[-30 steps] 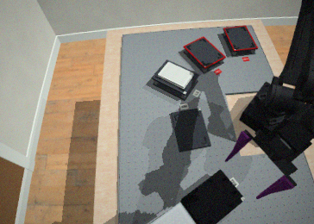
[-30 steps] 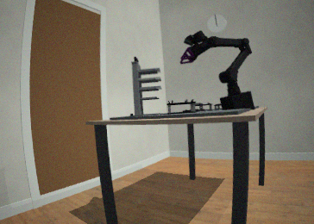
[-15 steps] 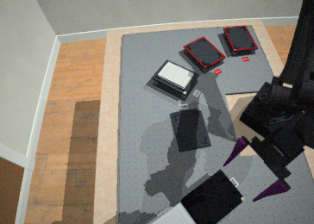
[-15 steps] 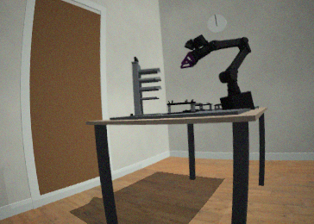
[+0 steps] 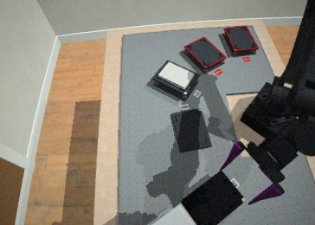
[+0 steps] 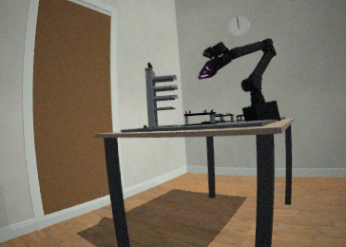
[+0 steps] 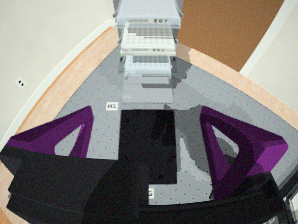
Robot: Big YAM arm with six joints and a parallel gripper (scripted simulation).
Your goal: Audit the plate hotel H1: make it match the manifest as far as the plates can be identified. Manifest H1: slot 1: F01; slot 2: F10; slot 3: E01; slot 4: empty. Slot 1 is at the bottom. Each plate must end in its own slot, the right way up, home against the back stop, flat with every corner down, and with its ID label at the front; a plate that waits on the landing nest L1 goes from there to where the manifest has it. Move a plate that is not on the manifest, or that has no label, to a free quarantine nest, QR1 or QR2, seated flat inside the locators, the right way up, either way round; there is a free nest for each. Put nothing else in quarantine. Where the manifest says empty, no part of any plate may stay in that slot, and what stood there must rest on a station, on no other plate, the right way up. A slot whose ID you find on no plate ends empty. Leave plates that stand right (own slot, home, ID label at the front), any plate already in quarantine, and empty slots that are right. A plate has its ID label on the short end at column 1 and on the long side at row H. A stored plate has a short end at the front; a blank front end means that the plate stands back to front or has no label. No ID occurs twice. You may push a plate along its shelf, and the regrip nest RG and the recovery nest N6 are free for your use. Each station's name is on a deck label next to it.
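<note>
My gripper is now 18 cm short of the pale plate and 8 cm to the right of it. From my hand the other things lie so: plate hotel (25 cm ahead, 11 cm to the left, 11 cm below); H1 deck label (9 cm ahead, 15 cm to the left, 26 cm below); black nest (2 cm ahead, 1 cm to the left, 21 cm below).
</note>
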